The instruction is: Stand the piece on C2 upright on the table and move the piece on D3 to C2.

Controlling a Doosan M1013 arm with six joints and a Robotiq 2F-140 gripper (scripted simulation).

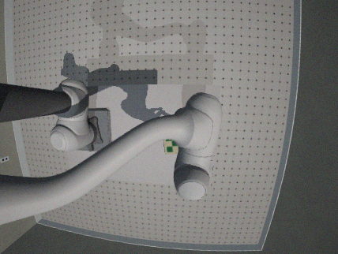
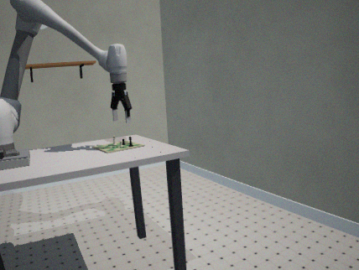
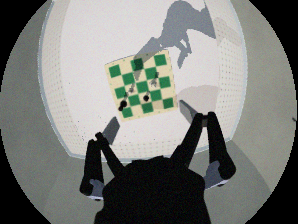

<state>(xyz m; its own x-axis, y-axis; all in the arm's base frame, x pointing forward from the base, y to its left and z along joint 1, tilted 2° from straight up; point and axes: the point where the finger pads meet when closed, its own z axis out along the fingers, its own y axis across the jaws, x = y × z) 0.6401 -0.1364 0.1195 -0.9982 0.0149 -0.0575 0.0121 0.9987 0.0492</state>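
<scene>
Right now the pale piece is 11 cm below my hand, 4 cm behind it and 3 cm to the left of it. Also, from my hand: chessboard 14 cm below, 4 cm behind.
</scene>
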